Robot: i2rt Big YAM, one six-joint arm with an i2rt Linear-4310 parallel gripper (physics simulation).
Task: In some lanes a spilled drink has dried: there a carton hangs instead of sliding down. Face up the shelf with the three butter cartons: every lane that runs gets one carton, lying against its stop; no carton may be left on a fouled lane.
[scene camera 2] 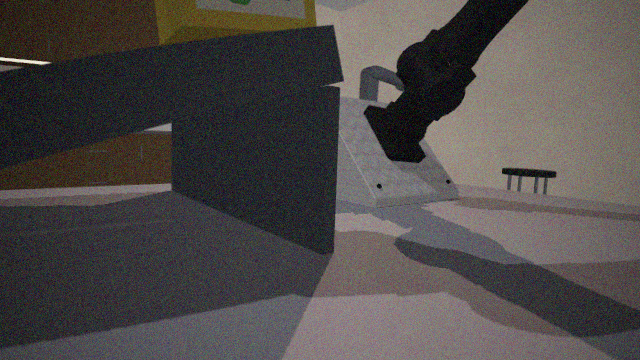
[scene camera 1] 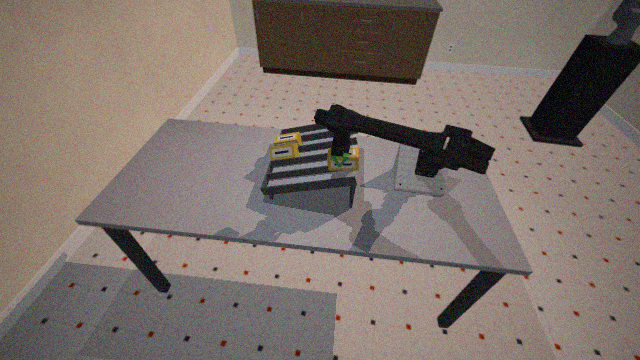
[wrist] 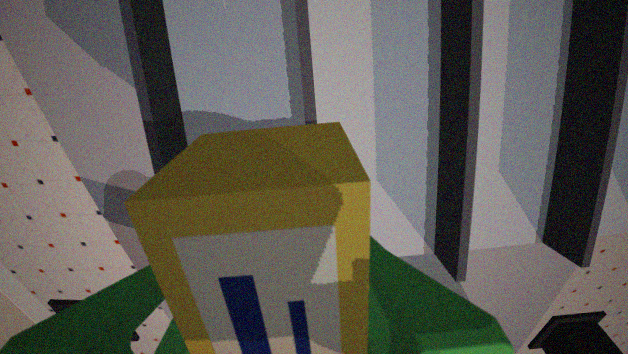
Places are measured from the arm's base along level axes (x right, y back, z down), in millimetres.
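Where they show: gripper, fingertip midpoint: [scene camera 2: 222, 15] [scene camera 1: 340, 161] [wrist: 280, 236]; arm's base at its link origin: [scene camera 2: 391, 136] [scene camera 1: 426, 163].
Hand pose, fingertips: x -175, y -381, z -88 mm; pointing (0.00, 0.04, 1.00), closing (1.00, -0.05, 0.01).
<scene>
Things, the pixels of their top centre, and the offset from my fingertips. Level surfaces: height alone.
- yellow butter carton at its top centre: [scene camera 1: 288, 134] dx +218, dy -278, dz +65 mm
- second yellow carton at its top centre: [scene camera 1: 283, 141] dx +130, dy -275, dz +41 mm
- third yellow carton at its top centre: [scene camera 1: 344, 151] dx +1, dy +12, dz -55 mm
- grey table at its surface level: dz +197 mm
The shelf [scene camera 1: 310, 186] [scene camera 2: 260, 65] [wrist: 457, 150] is a dark sloping rack with several lanes, its high end to the right in scene camera 1. One yellow butter carton [scene camera 1: 288, 139] lies at the low left end near the back. A second yellow carton [scene camera 1: 284, 152] lies beside it, nearer the front, also at the low end. My gripper [scene camera 1: 342, 160] [wrist: 280, 236] is shut on the third yellow carton [scene camera 1: 355, 161] [scene camera 2: 172, 20] [wrist: 280, 210] at the high end, over the nearer lanes. Which lane is under it, and whether it touches, I cannot tell.
The shelf stands on the grey table [scene camera 1: 165, 185]. The arm's base plate [scene camera 1: 405, 182] [scene camera 2: 410, 187] is to the shelf's right. Dark divider walls stand up between the lanes. A brown cabinet [scene camera 1: 345, 40] and a black stand [scene camera 1: 575, 85] are beyond the table.
</scene>
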